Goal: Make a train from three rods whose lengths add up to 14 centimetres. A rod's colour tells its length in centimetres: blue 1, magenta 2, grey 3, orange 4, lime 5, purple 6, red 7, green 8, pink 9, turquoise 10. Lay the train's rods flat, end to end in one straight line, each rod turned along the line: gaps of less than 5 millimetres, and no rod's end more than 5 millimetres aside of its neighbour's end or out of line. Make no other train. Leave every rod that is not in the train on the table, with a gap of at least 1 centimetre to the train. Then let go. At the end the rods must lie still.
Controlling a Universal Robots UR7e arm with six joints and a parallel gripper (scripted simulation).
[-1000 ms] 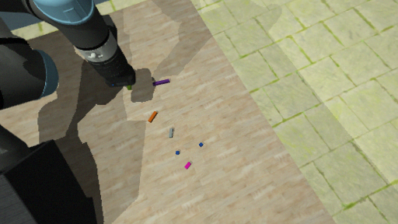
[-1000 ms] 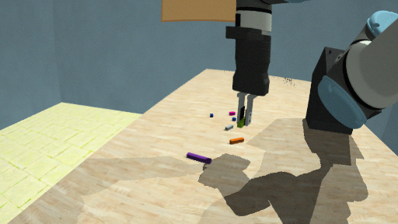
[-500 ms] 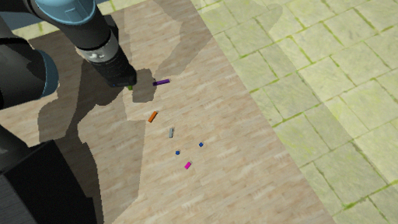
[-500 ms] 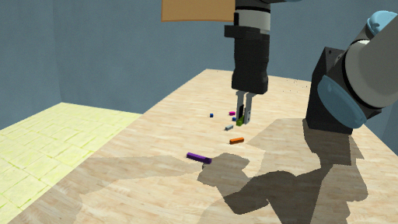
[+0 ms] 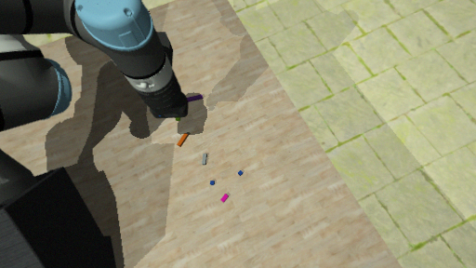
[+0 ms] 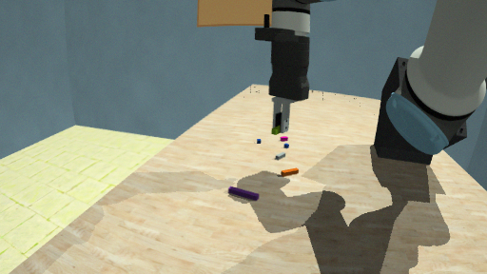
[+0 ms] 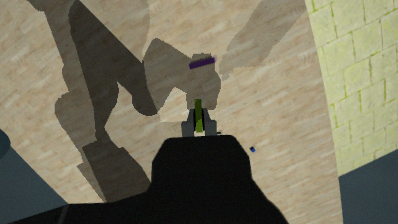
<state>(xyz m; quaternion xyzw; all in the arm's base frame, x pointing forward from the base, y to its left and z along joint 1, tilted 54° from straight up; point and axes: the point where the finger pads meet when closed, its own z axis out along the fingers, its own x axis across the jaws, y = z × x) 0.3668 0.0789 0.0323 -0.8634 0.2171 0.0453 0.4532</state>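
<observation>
Right now the grey rod is 1 cm ahead of my hand, 11 cm to the right of it and 12 cm below it. The rest, counted from my hand: orange rod 3 cm behind, 3 cm to the right, 12 cm below; lime rod 1 cm below; purple rod 5 cm ahead, 8 cm to the left, 12 cm below.
</observation>
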